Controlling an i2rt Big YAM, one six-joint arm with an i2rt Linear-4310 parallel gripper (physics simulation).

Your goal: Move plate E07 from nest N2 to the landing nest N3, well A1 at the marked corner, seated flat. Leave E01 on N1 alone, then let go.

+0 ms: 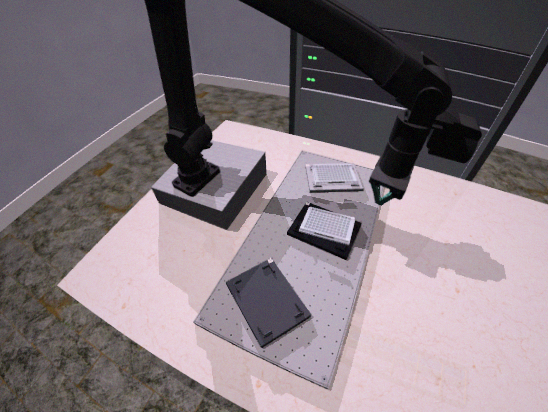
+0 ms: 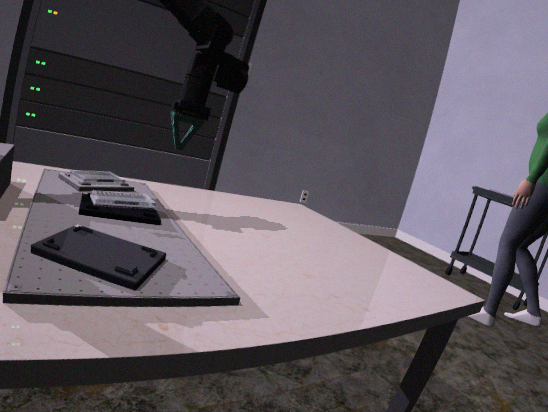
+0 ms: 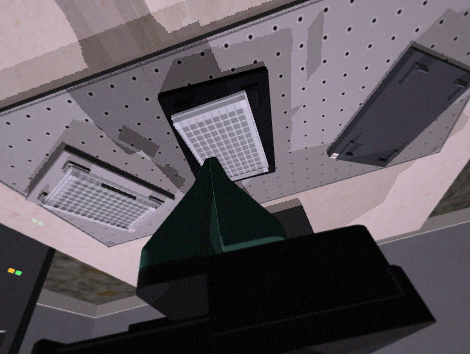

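Note:
White plate E07 (image 1: 328, 225) (image 2: 120, 199) (image 3: 222, 135) lies on the black middle nest N2 (image 1: 325, 246) (image 2: 120, 213) (image 3: 257, 82), turned askew to its edges. The clear plate E01 (image 1: 334, 174) (image 2: 95, 176) (image 3: 100, 200) lies on the light grey nest N1 (image 3: 65, 160). Labels are unreadable. The dark grey landing nest N3 (image 1: 270, 302) (image 2: 100, 255) (image 3: 400, 105) is bare, with a white corner mark (image 1: 270, 260) (image 2: 77, 227) (image 3: 334, 156). My gripper (image 1: 381, 202) (image 2: 179, 148) (image 3: 212, 164) is shut and empty, high above the table, apart from the plates.
The nests stand on a perforated board (image 1: 305, 362) (image 2: 200, 290). The arm's base stands on a grey block (image 1: 240, 165) beside the board. A server rack (image 1: 345, 112) (image 2: 100, 95) stands behind the table. A person (image 2: 520, 240) and a cart (image 2: 492, 195) are beyond the table at the right.

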